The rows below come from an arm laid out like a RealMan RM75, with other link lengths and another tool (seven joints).
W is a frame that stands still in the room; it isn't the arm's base.
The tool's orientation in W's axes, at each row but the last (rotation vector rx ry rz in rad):
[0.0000 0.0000 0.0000]
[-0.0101 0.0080 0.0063]
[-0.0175 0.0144 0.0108]
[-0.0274 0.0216 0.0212]
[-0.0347 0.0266 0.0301]
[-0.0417 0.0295 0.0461]
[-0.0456 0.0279 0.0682]
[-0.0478 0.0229 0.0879]
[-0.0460 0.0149 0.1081]
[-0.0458 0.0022 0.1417]
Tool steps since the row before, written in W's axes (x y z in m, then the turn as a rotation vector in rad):
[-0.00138 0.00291 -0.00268 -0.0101 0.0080 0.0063]
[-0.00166 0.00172 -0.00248 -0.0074 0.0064 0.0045]
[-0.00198 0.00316 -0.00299 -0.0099 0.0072 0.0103]
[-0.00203 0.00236 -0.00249 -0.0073 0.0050 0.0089]
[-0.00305 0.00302 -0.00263 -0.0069 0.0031 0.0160]
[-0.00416 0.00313 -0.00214 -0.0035 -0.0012 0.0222]
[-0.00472 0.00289 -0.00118 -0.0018 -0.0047 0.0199]
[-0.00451 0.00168 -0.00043 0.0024 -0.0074 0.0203]
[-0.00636 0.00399 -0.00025 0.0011 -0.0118 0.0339]
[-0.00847 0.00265 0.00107 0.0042 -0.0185 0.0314]
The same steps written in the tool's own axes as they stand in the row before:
[-0.00138 0.00291 -0.00268 -0.0101 0.0080 0.0063]
[-0.00163 0.00176 -0.00248 -0.0074 0.0064 0.0045]
[-0.00190 0.00323 -0.00296 -0.0100 0.0071 0.0103]
[-0.00193 0.00247 -0.00247 -0.0074 0.0049 0.0089]
[-0.00289 0.00320 -0.00260 -0.0072 0.0028 0.0159]
[-0.00395 0.00341 -0.00212 -0.0042 -0.0019 0.0220]
[-0.00448 0.00326 -0.00117 -0.0027 -0.0054 0.0196]
[-0.00433 0.00209 -0.00044 0.0012 -0.0085 0.0200]
[-0.00589 0.00466 -0.00014 -0.0008 -0.0134 0.0333]
[-0.00802 0.00377 0.00120 0.0014 -0.0203 0.0305]

